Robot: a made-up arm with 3 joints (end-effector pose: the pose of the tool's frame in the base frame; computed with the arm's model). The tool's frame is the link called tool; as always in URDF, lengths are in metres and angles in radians. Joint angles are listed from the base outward.
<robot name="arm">
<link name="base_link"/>
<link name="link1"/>
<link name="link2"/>
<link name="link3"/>
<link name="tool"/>
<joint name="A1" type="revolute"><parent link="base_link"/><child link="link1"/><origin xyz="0.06 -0.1 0.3"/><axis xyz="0 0 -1"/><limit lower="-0.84" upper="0.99" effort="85" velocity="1.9"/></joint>
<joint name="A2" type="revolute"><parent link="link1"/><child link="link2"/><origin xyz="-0.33 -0.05 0.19"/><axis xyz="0.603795 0.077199 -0.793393"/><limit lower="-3.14" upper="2.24" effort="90" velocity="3"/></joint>
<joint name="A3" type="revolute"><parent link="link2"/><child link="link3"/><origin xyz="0.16 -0.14 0.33"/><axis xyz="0 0 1"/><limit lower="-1.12" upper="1.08" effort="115" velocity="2.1"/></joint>
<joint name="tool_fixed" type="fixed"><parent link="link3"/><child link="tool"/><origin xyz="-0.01 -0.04 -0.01" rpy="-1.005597 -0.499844 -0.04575"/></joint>
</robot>
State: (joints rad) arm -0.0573 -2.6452 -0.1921
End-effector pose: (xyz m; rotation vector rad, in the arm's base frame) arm -0.5580 0.0904 0.5355 -1.3614 -1.8787 1.9500
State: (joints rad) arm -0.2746 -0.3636 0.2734
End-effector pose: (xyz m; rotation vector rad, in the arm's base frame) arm -0.0496 -0.2410 0.8413 -0.9446 -0.8779 0.5033
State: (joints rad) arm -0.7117 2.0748 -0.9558
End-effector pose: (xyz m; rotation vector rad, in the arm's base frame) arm -0.2661 -0.7125 0.4718 -0.3818 1.6252 -1.3239
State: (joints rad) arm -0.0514 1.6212 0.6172
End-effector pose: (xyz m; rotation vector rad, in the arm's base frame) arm -0.4777 -0.5140 0.4878 -0.1747 -0.0438 -1.0642
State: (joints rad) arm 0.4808 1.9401 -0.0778
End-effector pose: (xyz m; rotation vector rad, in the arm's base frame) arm -0.6426 -0.0640 0.4563 0.2397 0.8330 -2.0868
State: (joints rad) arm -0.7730 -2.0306 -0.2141
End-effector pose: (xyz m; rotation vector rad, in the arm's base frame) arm -0.4576 -0.2107 0.6620 -0.8827 -2.1996 1.6691
